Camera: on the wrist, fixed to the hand. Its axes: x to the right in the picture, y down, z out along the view.
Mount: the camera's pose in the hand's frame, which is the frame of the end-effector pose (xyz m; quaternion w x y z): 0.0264 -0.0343 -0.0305 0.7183 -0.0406 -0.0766 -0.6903
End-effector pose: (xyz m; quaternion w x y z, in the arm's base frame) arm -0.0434 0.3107 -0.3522 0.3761 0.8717 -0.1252 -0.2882
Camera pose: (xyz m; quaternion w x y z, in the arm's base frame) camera -0.0040 0.3405 -0.3711 0.0970 0.6752 0.4947 -0.5385
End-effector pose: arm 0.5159 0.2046 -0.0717 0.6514 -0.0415 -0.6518 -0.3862
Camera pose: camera 0.5178 0.1518 -0.0683 0.1497 0.3641 -0.5310 -0.7503
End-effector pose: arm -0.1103 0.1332 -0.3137 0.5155 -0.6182 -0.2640 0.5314
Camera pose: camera -0.0666 0.1567 -0.2953 0.6918 -0.2420 -0.6774 0.0625
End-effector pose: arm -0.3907 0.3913 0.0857 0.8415 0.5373 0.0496 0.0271
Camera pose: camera -0.3682 0.4070 0.0404 0.6488 0.3196 0.3410 -0.6006
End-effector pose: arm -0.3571 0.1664 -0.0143 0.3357 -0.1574 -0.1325 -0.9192
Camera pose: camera -0.4050 0.1659 -0.0370 0.4099 0.1056 0.1922 0.8853
